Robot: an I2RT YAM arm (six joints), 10 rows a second.
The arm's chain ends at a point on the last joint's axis. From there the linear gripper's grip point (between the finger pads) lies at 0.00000 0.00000 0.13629 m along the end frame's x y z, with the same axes.
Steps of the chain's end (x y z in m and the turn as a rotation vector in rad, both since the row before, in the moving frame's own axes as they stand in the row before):
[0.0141, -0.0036, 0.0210, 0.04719, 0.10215, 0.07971]
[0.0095, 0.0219, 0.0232, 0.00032, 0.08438, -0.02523]
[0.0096, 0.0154, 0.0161, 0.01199, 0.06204, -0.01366]
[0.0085, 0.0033, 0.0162, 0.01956, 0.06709, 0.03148]
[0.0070, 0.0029, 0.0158, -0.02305, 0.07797, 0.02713]
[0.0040, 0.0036, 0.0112, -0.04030, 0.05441, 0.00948]
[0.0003, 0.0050, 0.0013, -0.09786, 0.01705, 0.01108]
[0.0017, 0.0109, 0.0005, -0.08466, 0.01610, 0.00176]
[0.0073, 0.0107, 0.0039, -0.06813, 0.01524, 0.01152]
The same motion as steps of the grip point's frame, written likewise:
[0.0282, -0.0095, 0.0201, 0.04719, 0.10215, 0.07971]
[0.0210, 0.0217, 0.0227, 0.00032, 0.08438, -0.02523]
[0.0180, 0.0137, 0.0158, 0.01199, 0.06204, -0.01366]
[0.0177, 0.0008, 0.0159, 0.01956, 0.06709, 0.03148]
[0.0176, 0.0062, 0.0153, -0.02305, 0.07797, 0.02713]
[0.0114, 0.0091, 0.0109, -0.04030, 0.05441, 0.00948]
[0.0025, 0.0183, 0.0006, -0.09786, 0.01705, 0.01108]
[0.0039, 0.0224, 0.0000, -0.08466, 0.01610, 0.00176]
[0.0093, 0.0200, 0.0036, -0.06813, 0.01524, 0.01152]

